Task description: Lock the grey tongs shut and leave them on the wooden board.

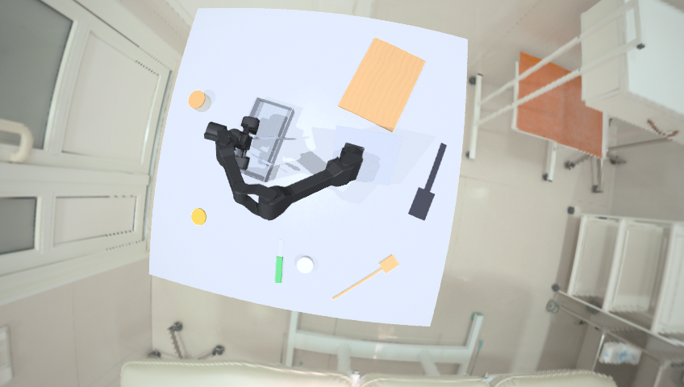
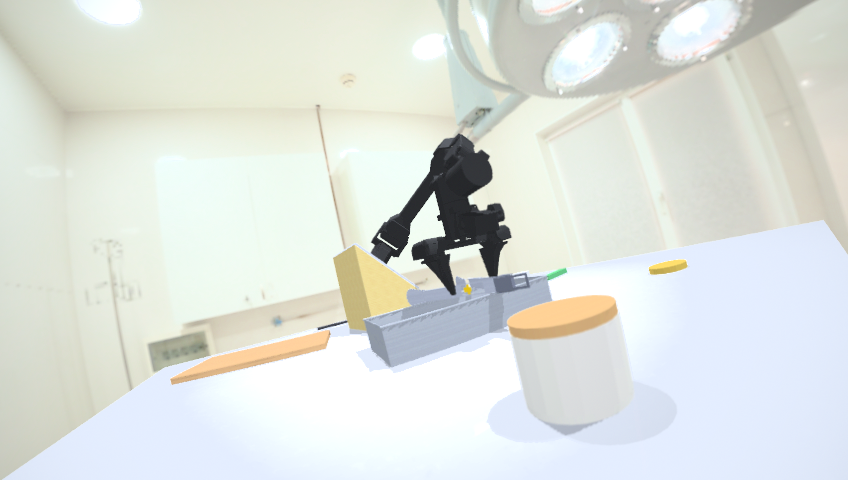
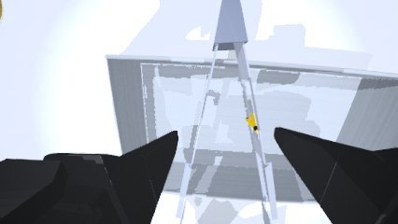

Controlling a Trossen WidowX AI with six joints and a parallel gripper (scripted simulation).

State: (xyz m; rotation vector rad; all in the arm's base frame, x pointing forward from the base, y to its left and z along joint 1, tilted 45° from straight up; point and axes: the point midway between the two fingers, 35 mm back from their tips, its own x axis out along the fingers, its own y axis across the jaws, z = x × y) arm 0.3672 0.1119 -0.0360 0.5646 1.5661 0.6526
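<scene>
Right now my gripper tip is 40 mm to the left of the grey roasting tin, 40 mm above it and 20 mm past it. From my gripper tip the other things lie so: yellow disc 340 mm to the left, 180 mm ahead, 60 mm below; then wooden board 430 mm behind, 400 mm to the right, 60 mm below; then white round thing 390 mm to the left, 310 mm behind, 50 mm below.
</scene>
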